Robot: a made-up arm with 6 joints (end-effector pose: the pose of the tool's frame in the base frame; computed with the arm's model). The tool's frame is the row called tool.
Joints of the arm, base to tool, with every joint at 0 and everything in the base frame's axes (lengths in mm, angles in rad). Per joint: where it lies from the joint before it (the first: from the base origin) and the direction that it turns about. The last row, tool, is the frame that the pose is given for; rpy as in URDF.
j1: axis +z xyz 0 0 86.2
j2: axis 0.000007 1 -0.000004 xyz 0 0 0
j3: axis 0.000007 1 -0.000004 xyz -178.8 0 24.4
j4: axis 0.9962 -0.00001 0.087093 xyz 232.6 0 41
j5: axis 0.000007 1 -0.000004 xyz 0 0 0
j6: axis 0.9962 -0.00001 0.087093 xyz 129.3 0 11.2
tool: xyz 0 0 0 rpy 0 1.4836 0
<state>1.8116 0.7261 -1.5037 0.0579 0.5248 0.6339</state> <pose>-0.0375 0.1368 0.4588 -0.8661 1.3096 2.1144</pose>
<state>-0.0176 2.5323 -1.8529 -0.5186 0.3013 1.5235</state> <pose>0.4510 -0.0271 -0.0427 1.2693 2.0765 0.2809</pose>
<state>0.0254 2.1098 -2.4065 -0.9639 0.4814 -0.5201</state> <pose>0.4437 -0.0382 0.3456 -0.8109 1.4428 -1.3902</pose>
Working (the frame after each row of the table, in the pose's form):
after j1: 0.0000 0.0000 0.0862 0.0000 0.0000 0.0254
after j2: 0.0000 0.0000 0.0862 -0.0268 2.1097 0.0152
after j3: 0.1127 0.0029 0.2271 0.0038 -0.2967 0.0252
after j4: 0.3231 0.0082 0.3343 -0.9365 -0.2851 -0.2024
after j5: 0.3231 0.0082 0.3343 -0.8591 0.1591 -0.4187
after j6: 0.4437 -0.0382 0.3456 -1.3738 0.2545 -0.4264

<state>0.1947 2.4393 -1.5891 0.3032 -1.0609 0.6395</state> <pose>0.4550 0.0553 0.0696 0.6061 1.1870 0.6696</pose>
Working (the frame after each row of the table, in the pose's form):
after j1: 0.0000 0.0000 0.0862 0.0000 0.0000 0.1947
after j2: 0.0000 0.0000 0.0862 -0.2373 2.4297 0.0869
after j3: 0.1494 0.0295 0.1831 -0.0828 0.8474 0.1828
after j4: 0.3302 0.0651 0.0353 0.2114 0.8680 0.0780
after j5: 0.3302 0.0651 0.0353 0.2152 -0.1886 -0.0385
after j6: 0.4550 0.0553 0.0696 0.8447 -0.2027 0.0791

